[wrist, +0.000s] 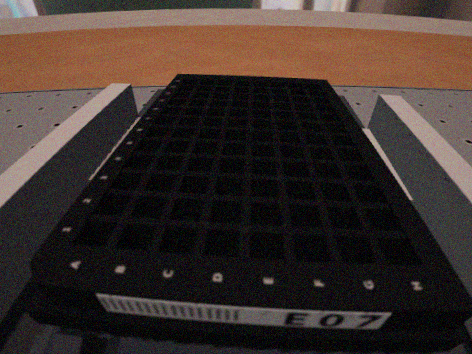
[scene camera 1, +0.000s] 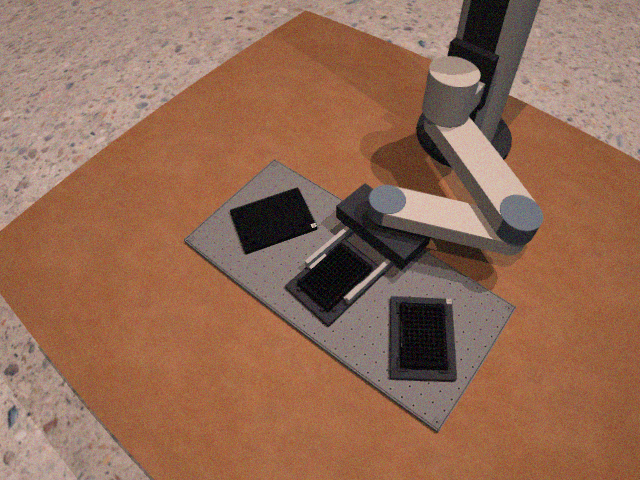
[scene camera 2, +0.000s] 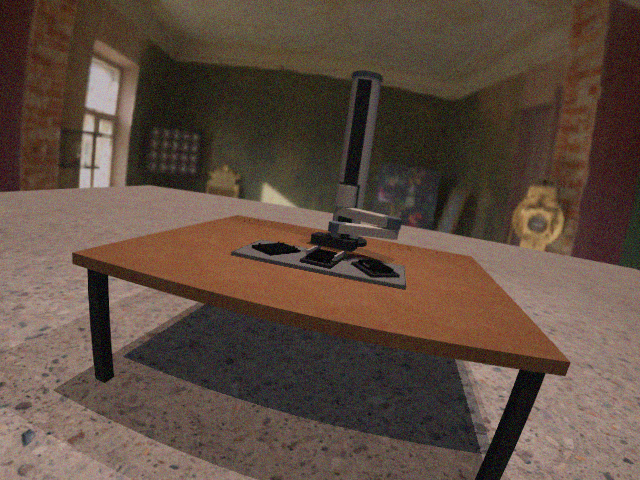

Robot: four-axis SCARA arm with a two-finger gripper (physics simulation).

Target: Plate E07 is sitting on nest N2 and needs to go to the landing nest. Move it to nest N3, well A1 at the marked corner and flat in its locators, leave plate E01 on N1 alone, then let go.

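Black plate E07 (scene camera 1: 336,273) (scene camera 2: 320,256) (wrist: 250,165) is between the two pale fingers of my gripper (scene camera 1: 328,279) (wrist: 251,109), which is shut on its long sides. It is low over the middle nest (scene camera 1: 327,317), within its outline. Whether it rests flat in the locators I cannot tell. In the wrist view its label faces me, slightly slanted; A1 is at the near left corner. The middle nest's marked corner is hidden. Another dark plate (scene camera 1: 423,335) sits on the right nest (scene camera 1: 394,335), apart from my gripper. Nest numbers and that plate's label are unreadable.
A black, flat nest-sized piece (scene camera 1: 273,219) (scene camera 2: 275,248) with a white corner mark (scene camera 1: 313,225) lies at the left of the grey perforated board (scene camera 1: 361,335). The board lies on the orange-brown table (scene camera 1: 180,361). The arm's column (scene camera 2: 361,129) stands behind.
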